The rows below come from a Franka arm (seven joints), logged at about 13 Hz.
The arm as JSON. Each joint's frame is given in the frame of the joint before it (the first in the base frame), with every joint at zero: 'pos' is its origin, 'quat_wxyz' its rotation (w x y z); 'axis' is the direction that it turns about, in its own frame. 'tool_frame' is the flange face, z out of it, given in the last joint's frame.
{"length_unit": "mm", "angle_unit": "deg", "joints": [
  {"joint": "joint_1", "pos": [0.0, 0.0, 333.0], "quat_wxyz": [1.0, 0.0, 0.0, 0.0], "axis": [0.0, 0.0, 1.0]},
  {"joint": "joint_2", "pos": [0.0, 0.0, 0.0], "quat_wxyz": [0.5, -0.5, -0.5, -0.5], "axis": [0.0, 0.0, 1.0]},
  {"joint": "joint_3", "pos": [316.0, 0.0, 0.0], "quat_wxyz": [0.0, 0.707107, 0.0, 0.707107], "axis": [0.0, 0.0, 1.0]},
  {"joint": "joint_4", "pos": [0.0, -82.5, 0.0], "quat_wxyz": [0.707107, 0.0, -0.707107, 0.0], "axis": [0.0, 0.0, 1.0]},
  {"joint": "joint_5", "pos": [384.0, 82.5, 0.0], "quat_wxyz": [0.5, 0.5, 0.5, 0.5], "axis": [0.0, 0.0, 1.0]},
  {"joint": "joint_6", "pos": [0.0, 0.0, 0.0], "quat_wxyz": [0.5, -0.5, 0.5, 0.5], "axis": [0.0, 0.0, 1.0]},
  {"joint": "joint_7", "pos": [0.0, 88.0, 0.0], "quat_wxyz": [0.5, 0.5, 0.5, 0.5], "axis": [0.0, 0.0, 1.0]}
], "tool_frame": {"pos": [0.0, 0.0, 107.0], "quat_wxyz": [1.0, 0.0, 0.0, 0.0]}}
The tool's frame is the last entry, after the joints.
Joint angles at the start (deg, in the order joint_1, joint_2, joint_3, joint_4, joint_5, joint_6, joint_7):
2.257 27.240 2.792 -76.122 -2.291 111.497 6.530
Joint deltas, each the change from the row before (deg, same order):
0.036 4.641 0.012 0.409 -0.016 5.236 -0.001
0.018 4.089 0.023 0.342 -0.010 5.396 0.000
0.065 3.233 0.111 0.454 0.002 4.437 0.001
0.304 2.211 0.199 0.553 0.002 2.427 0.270
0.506 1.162 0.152 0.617 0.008 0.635 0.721
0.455 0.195 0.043 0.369 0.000 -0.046 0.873
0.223 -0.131 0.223 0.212 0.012 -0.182 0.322
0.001 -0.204 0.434 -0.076 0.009 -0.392 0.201
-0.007 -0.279 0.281 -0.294 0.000 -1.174 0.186
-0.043 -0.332 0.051 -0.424 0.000 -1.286 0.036
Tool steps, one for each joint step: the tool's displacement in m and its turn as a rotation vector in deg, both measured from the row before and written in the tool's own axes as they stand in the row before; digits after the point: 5 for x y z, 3 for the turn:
0.01207 -0.00225 0.04775 0.359 0.977 -0.067
0.00808 -0.00161 0.04170 0.416 1.619 -0.031
0.00425 -0.00252 0.03150 0.456 1.626 -0.103
0.00084 -0.00604 0.02063 0.428 0.736 -0.103
-0.00009 -0.00808 0.00937 0.308 0.059 0.184
0.00040 -0.00648 -0.00018 0.160 0.107 0.421
0.00047 -0.00524 -0.00309 0.256 0.131 -0.007
-0.00102 -0.00423 -0.00161 0.314 -0.299 -0.044
-0.00316 -0.00236 0.00031 0.030 -1.198 0.015
-0.00353 0.00042 0.00087 -0.199 -1.362 0.025

